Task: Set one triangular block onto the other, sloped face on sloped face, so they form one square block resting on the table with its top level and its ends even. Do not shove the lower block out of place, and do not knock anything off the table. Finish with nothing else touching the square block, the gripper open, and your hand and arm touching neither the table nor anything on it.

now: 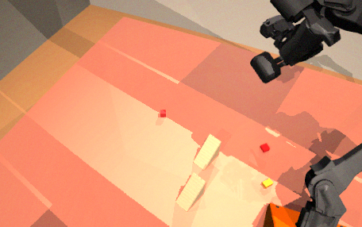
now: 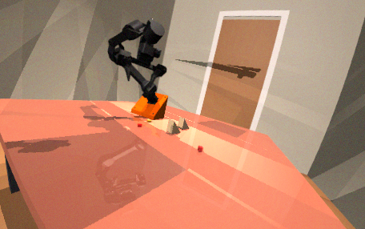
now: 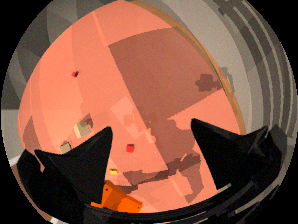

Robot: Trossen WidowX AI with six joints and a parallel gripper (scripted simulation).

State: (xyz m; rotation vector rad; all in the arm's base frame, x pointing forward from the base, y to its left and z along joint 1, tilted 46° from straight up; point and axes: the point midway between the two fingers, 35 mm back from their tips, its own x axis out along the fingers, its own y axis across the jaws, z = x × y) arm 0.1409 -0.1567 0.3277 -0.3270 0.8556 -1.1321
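Right now the tan triangular block is 280 mm to the left of my gripper tip, 190 mm below it and 130 mm ahead of it. The rest, counted from my gripper tip: small yellow cube (210 mm to the left, 200 mm below, 50 mm behind).
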